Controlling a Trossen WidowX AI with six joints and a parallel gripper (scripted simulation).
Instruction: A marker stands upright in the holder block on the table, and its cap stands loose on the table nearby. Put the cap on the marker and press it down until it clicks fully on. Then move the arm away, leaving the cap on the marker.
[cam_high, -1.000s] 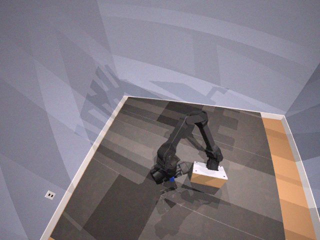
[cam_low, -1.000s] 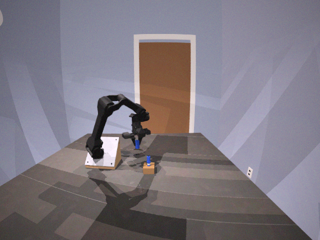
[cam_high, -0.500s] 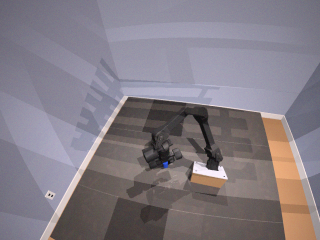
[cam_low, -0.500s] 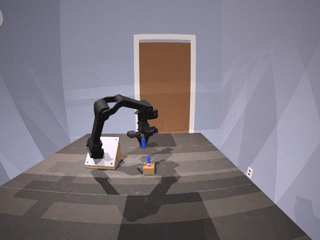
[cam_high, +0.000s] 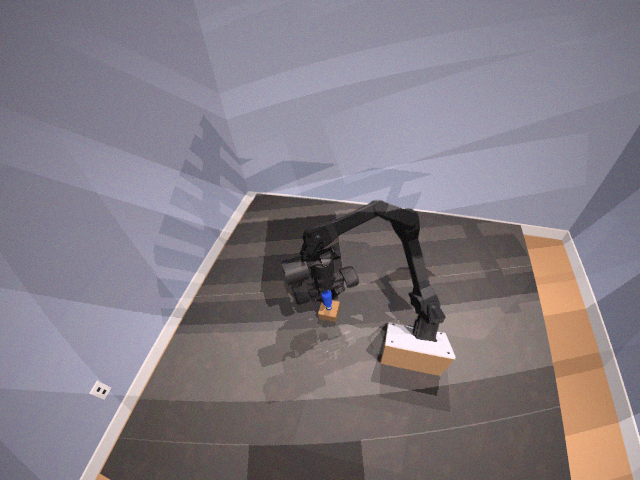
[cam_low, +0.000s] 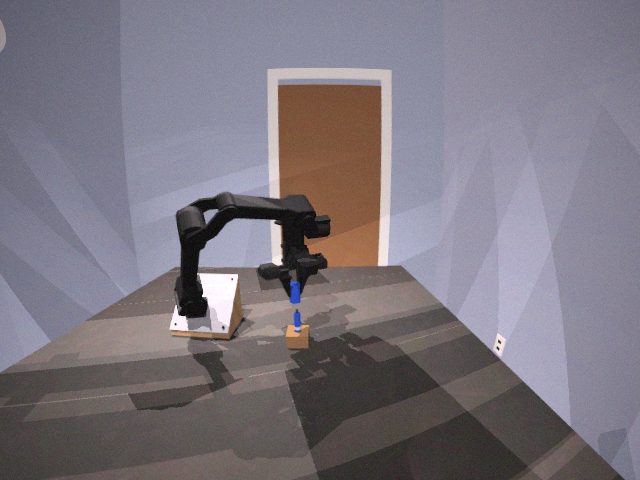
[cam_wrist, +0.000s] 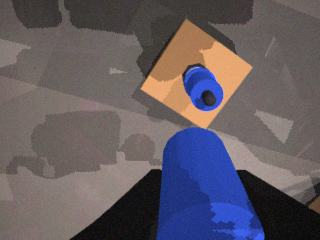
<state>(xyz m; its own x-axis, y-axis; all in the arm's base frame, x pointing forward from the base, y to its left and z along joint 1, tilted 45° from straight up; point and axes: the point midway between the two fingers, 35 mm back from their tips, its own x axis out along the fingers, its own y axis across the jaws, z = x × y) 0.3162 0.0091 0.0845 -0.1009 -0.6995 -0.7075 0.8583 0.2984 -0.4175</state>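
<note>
Now: gripper tip 12 cm above the holder block, 3 cm to the left of it and 1 cm short of it. The rest, counted from my gripper tip: blue cap: 1 cm above.
</note>
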